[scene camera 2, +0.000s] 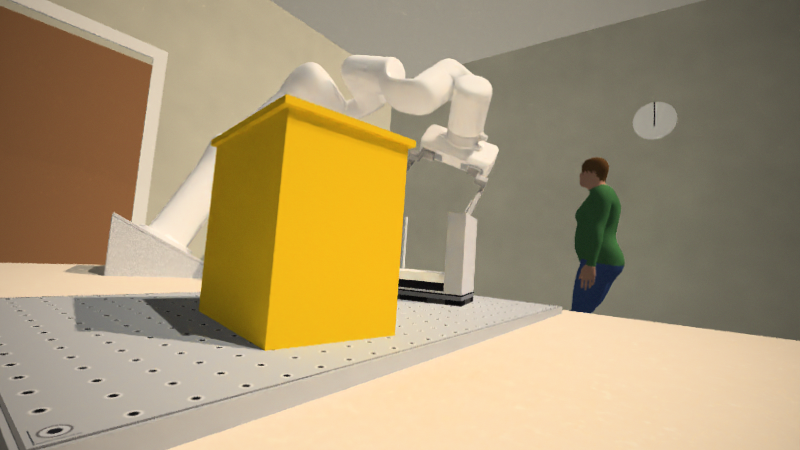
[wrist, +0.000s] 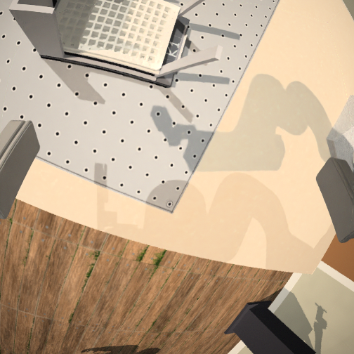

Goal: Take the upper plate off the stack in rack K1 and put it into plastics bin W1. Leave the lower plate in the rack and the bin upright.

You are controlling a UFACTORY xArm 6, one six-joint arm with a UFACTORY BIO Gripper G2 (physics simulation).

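Frame: origin at the arm's base, x ahead, y left, z up, level; millimetres.
Where they show: hand, its tool point: (scene camera 2: 433, 195); arm's base, origin of its link: (scene camera 2: 165, 241).
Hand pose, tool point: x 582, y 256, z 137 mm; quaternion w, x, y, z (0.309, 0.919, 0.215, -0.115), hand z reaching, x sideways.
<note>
Each offset is from my tool point to the top centre of the thing. Level surfaces: height alone.
The yellow plastics bin W1 {429 mm right, 94 mm ahead, 21 mm down} (scene camera 2: 338, 223) stands upright in the scene view, its inside hidden; it does not show in the wrist view. Behind it rack K1 {107 mm right, 52 mm ahead, 55 mm down} (scene camera 2: 460, 254) (wrist: 37, 32) has pale corner posts and a black base, partly hidden by the bin. A cream plate with a grid of square wells (wrist: 120, 31) lies level between the posts, cut off by the top of the wrist view. The lower plate cannot be told apart. My gripper (scene camera 2: 439, 207) (wrist: 177, 185) is open and empty, above the rack in the scene view, one finger mostly hidden behind the bin.
The rack and bin stand on a grey perforated board (scene camera 2: 302, 386) (wrist: 135, 130) on a cream table {213 mm down} (scene camera 2: 643, 391) (wrist: 235, 245). The arm's base (scene camera 2: 145, 249) is at the left. A person in green (scene camera 2: 601, 226) stands beyond the table.
</note>
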